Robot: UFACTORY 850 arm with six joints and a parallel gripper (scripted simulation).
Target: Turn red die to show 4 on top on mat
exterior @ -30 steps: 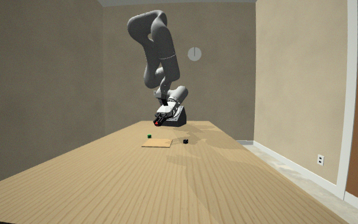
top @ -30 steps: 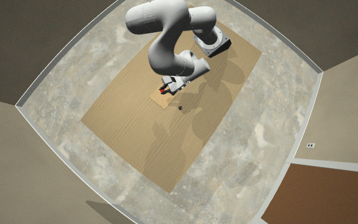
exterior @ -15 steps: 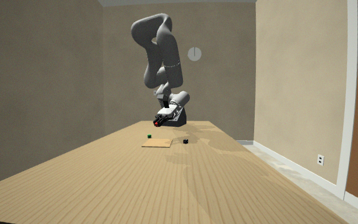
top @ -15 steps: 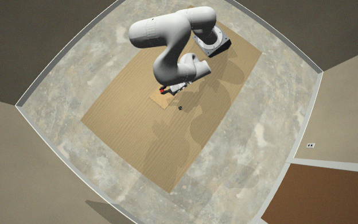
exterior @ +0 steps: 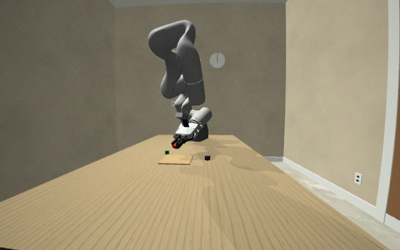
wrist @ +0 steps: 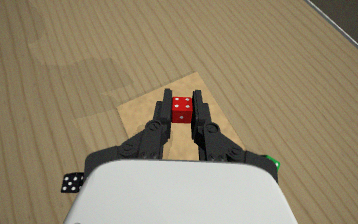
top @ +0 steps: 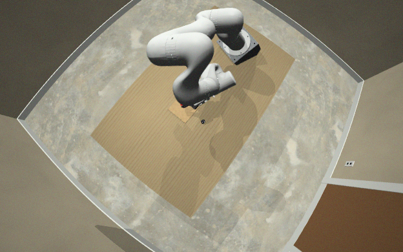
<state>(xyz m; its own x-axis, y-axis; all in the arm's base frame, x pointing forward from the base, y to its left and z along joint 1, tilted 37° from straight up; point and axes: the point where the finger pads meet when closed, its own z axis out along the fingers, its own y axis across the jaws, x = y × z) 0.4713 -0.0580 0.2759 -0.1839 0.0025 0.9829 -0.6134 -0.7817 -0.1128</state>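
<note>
The tan mat lies 8 cm below my hand. From my hand the other things lie so: black die 4 cm ahead, 14 cm to the left, 7 cm below; then green die 12 cm behind, 5 cm to the right, 7 cm below; then red die 1 cm ahead, 1 cm to the right, 1 cm below.
</note>
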